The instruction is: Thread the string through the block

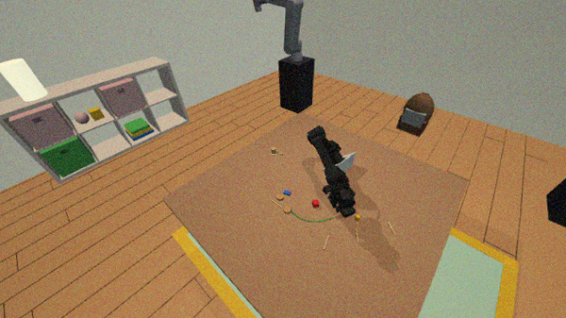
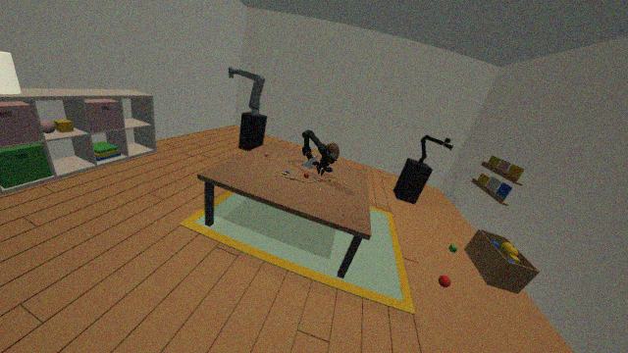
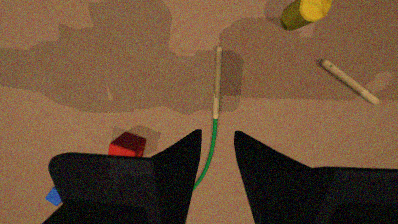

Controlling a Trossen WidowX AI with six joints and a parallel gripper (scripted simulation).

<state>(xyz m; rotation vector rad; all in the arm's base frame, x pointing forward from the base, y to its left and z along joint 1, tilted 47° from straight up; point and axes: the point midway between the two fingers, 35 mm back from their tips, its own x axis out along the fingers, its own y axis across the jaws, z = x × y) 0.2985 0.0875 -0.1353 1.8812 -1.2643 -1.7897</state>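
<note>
Right now my gripper tip is 10 mm past the thin wooden stick, 10 mm to the right of it and 60 mm above it. From my gripper tip the other things lie so: red block: 120 mm to the right, 40 mm below; then yellow-topped peg: 60 mm behind, 100 mm to the left, 40 mm below; then blue piece: 40 mm ahead, 290 mm to the right, 50 mm below.
</note>
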